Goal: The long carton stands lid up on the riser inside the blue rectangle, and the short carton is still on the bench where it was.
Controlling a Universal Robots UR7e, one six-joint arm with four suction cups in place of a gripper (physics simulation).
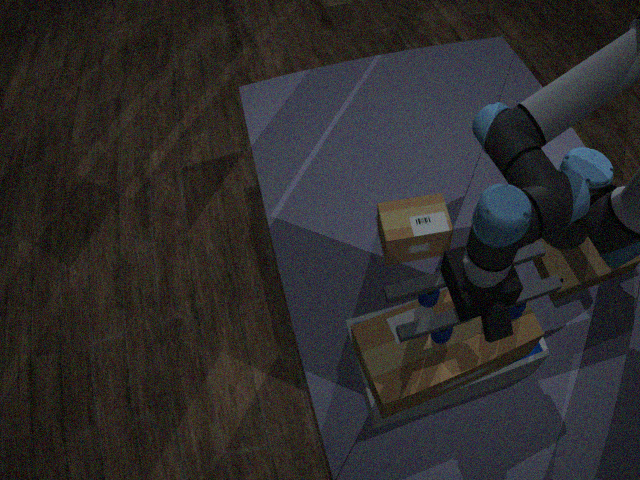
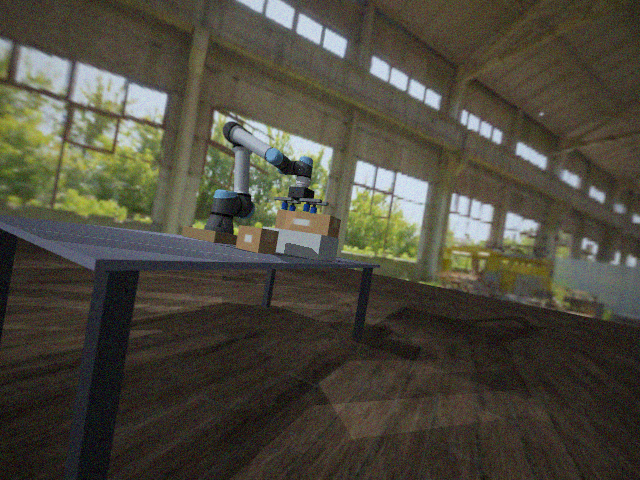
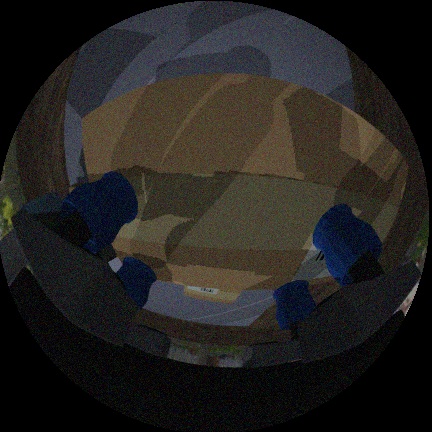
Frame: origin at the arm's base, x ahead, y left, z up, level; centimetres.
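Where they show: hand, its tool point: (image 2: 298,211) (image 3: 221,260); arm's base, origin of its link: (image 2: 218,232).
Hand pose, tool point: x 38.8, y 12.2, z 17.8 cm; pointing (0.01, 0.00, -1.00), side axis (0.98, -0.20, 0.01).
Note:
Things, the pixels of their top centre, and the offset from my tool point. "pt": a spot on its surface instead. Level surfaces: height alone.
- long carton, centre of its top: (image 3: 305,220) (image 1: 451,331) (image 2: 309,214) dy +2.3, dx +5.5, dz -0.7 cm
- pale riser, centre of its top: (image 1: 451,338) (image 2: 301,232) dy +0.7, dx +3.0, dz -11.0 cm
- blue rectangle, a spot on its surface: (image 1: 536,350) pt dy +11.7, dx -10.6, dz -11.0 cm
- short carton, centre of its top: (image 1: 415,216) (image 3: 210,293) (image 2: 259,228) dy -27.7, dx -5.3, dz -12.7 cm
- bench, height of its surface: dz -23.0 cm
The long carton (image 1: 408,361) (image 2: 307,223) (image 3: 225,153) stands lid up on the pale riser (image 1: 465,398) (image 2: 305,242). A corner of the blue rectangle (image 1: 536,350) shows beside it. The short carton (image 1: 413,227) (image 2: 255,239) (image 3: 209,287), with a barcode label, stands on the bench (image 1: 361,129) (image 2: 103,242) just behind the riser. My gripper (image 1: 472,310) (image 2: 300,205) (image 3: 219,254) hangs just above the long carton's lid. Its four blue suction cups hold nothing.
A flat brown slab (image 1: 573,263) (image 2: 207,234) lies near the arm's base at the right. The bench's left edge drops to a dark wooden floor (image 1: 129,258).

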